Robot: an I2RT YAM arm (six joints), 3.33 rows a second.
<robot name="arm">
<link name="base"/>
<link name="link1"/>
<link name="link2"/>
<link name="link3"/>
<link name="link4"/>
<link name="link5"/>
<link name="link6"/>
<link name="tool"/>
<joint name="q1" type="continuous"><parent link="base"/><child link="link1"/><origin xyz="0.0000 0.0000 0.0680" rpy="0.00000 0.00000 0.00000"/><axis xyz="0 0 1"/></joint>
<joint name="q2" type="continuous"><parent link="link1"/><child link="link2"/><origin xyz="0.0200 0.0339 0.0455" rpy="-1.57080 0.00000 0.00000"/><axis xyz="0 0 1"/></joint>
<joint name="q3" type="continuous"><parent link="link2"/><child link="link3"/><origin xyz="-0.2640 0.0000 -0.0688" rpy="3.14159 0.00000 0.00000"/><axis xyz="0 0 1"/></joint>
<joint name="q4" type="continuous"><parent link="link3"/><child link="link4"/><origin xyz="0.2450 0.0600 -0.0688" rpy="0.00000 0.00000 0.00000"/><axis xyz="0 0 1"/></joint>
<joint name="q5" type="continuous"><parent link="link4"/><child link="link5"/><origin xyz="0.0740 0.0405 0.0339" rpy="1.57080 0.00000 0.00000"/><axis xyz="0 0 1"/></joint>
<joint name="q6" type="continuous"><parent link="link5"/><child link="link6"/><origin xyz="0.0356 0.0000 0.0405" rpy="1.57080 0.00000 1.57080"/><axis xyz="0 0 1"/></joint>
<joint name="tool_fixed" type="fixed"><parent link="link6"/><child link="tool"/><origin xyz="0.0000 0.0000 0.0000" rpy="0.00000 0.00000 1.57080"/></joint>
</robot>
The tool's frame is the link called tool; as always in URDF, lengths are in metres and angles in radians. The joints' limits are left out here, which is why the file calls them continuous.
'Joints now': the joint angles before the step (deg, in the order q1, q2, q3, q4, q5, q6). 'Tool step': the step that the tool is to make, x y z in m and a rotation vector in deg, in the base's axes. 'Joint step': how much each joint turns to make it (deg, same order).
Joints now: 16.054 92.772 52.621 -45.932 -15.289 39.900
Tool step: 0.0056 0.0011 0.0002 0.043 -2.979 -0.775
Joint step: 0.004 0.003 -0.051 3.115 0.853 0.726
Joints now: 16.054 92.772 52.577 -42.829 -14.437 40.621
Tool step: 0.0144 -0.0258 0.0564 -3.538 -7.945 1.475
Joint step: -5.402 -4.858 8.481 -8.094 4.065 -7.828
